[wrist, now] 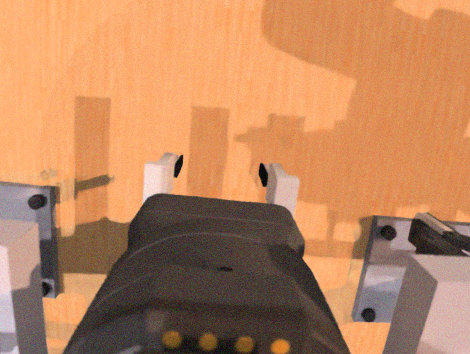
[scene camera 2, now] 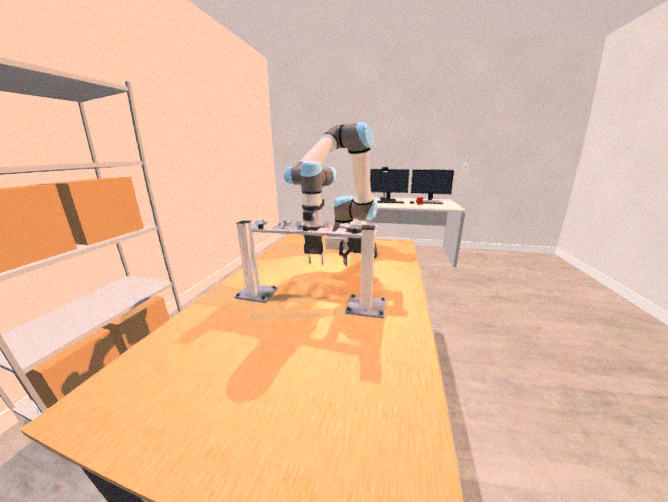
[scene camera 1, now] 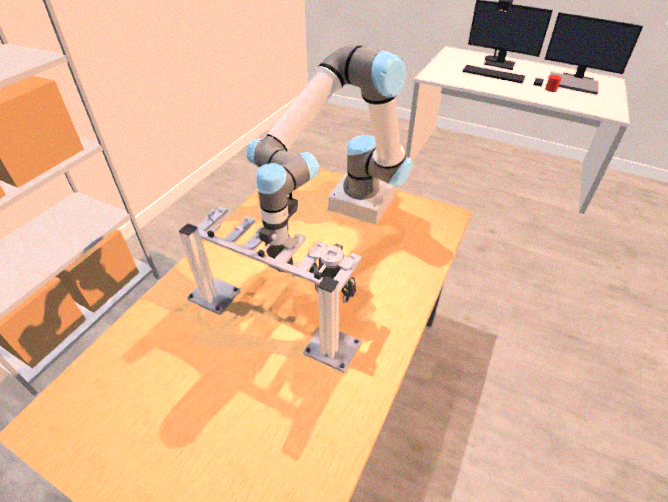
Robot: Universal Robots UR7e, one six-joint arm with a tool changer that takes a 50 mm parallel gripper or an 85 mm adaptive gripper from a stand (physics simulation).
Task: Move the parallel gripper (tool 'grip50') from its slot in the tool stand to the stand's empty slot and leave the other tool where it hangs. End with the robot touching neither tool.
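Seen in the pictures: arm's base, link origin: (scene camera 1: 361, 188).
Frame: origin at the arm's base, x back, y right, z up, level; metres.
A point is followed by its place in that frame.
Note:
The parallel gripper (scene camera 2: 316, 261) (wrist: 219, 171) is on the arm's wrist. Its two pale fingers stand apart, open and empty, pointing down at the table. Its body is at the middle slot of the tool stand (scene camera 1: 200, 264) @(z 0.108, x -0.690, y 0.335 m) (scene camera 2: 247, 261) @(z 0.084, x -0.697, y 0.349 m), between two fork arms; in scene camera 1 the rail hides its fingers. Whether it rests on the forks cannot be told. The other tool, the dark adaptive gripper (scene camera 1: 349, 289) (scene camera 2: 344, 252), hangs in the right slot beside it; part of it shows at the wrist view's right edge. The left slot, between its fork arms (scene camera 1: 239, 229) @(z 0.201, x -0.599, y 0.231 m), holds no tool.
The stand's right post (scene camera 1: 328, 318) @(z 0.122, x -0.777, y -0.106 m) (scene camera 2: 367, 269) @(z 0.090, x -0.767, y -0.100 m) rises from a bolted base plate on the wooden table (scene camera 1: 108, 399) @(z -0.081, x -1.096, y 0.450 m) (scene camera 2: 324, 431) @(z -0.081, x -1.210, y 0.006 m). The robot base (scene camera 1: 359, 202) @(z -0.006, x -0.092, y -0.016 m) is behind the stand. A shelf rack (scene camera 1: 98, 121) (scene camera 2: 144, 186) with orange boxes stands to the left.

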